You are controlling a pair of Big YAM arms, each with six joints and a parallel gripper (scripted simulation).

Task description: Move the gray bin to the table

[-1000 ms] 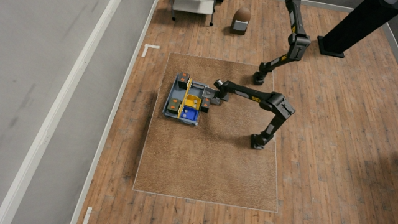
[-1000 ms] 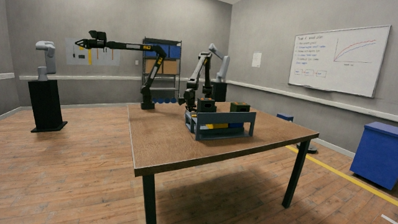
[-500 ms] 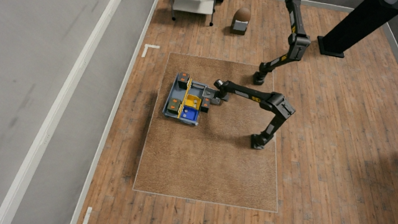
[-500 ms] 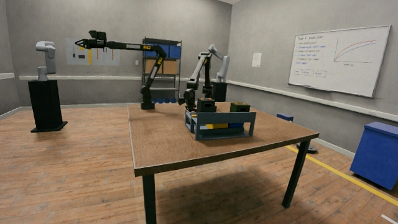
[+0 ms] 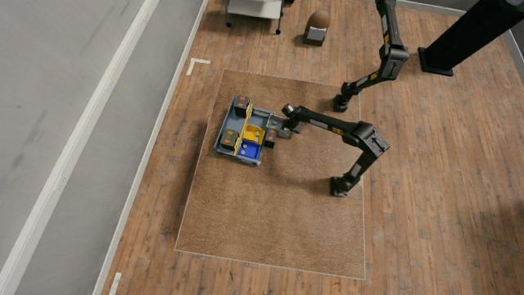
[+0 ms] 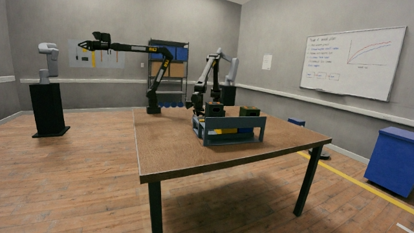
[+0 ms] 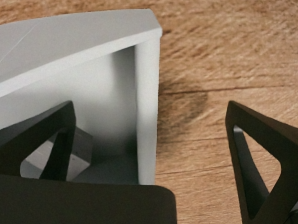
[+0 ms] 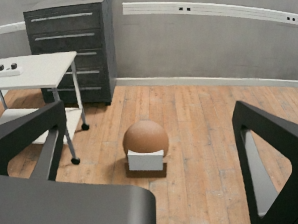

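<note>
My left gripper is now 8 cm short of the gray open bin, 1 cm to the left of it and 2 cm below it. From my left hand the other things lie so: blue-gray shelf: 29 cm ahead, 8 cm to the left, 4 cm above; then yellow bin: 26 cm ahead, 8 cm to the left, 2 cm above; then blue bin: 27 cm ahead, 19 cm to the left, 2 cm above.
</note>
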